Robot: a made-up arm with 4 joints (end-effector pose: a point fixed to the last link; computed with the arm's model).
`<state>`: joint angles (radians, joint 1 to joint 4).
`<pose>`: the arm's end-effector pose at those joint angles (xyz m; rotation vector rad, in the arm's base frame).
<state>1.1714 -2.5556 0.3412 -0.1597</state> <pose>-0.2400 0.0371 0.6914 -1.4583 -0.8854 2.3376</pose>
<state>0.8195 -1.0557 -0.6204 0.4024</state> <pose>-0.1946 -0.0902 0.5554 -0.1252 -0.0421 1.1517</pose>
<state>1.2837 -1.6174 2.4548 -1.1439</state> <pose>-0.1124 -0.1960 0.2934 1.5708 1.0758 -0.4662</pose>
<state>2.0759 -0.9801 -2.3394 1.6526</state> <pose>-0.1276 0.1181 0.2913 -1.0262 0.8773 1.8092</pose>
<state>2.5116 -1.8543 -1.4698 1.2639</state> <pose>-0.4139 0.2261 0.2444 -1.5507 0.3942 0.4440</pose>
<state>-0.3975 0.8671 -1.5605 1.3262</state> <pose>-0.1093 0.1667 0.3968 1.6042 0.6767 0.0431</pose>
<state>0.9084 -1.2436 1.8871 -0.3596</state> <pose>-0.2367 -0.0701 0.0927 -2.1403 -1.9529 0.4444</pose>
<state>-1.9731 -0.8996 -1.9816 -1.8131</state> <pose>0.2377 -0.0520 0.2619 -0.0310 0.9881 -1.9420</pose>
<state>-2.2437 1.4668 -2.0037 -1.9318</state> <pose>0.1092 0.6444 0.0016 -1.5176 -1.2059 -0.8914</pose>
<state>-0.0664 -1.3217 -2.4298 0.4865</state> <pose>0.2237 -0.0411 0.1109 1.9988 1.8499 1.0697</pose>
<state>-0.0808 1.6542 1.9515 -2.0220</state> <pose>0.0244 0.6376 0.4046 -1.4082 0.0687 0.6239</pose>
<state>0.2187 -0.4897 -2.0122 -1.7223</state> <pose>-0.3141 0.0596 0.2861 1.6900 -0.7691 -1.1433</pose>
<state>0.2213 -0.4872 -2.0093 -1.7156</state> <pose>-0.3150 0.0592 0.2846 1.6935 -0.7710 -1.1351</pose>
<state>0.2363 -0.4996 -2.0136 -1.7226</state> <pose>-0.3141 0.0560 0.2811 1.7027 -0.7710 -1.1232</pose>
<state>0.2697 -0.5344 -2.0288 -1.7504</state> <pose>-0.3104 0.0488 0.2752 1.7192 -0.7681 -1.1061</pose>
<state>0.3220 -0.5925 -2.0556 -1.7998</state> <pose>-0.3034 0.0378 0.2678 1.7405 -0.7616 -1.0833</pose>
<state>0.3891 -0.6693 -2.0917 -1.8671</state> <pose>-0.2933 0.0247 0.2611 1.7603 -0.7533 -1.0558</pose>
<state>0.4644 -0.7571 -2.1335 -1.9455</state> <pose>-0.2812 0.0118 0.2569 1.7725 -0.7457 -1.0257</pose>
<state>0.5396 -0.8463 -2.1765 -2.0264</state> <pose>-0.2689 0.0009 0.2563 1.7740 -0.7416 -0.9963</pose>
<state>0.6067 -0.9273 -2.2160 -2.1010</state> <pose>-0.2582 -0.0067 0.2587 1.7660 -0.7423 -0.9709</pose>
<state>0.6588 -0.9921 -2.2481 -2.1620</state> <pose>-0.2501 -0.0112 0.2627 1.7529 -0.7464 -0.9529</pose>
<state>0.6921 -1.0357 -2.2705 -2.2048</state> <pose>-0.2449 -0.0131 0.2667 1.7398 -0.7507 -0.9441</pose>
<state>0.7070 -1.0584 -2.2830 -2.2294</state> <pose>-0.2422 -0.0134 0.2698 1.7298 -0.7528 -0.9441</pose>
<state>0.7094 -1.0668 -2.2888 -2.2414</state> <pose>-0.2409 -0.0129 0.2720 1.7229 -0.7524 -0.9501</pose>
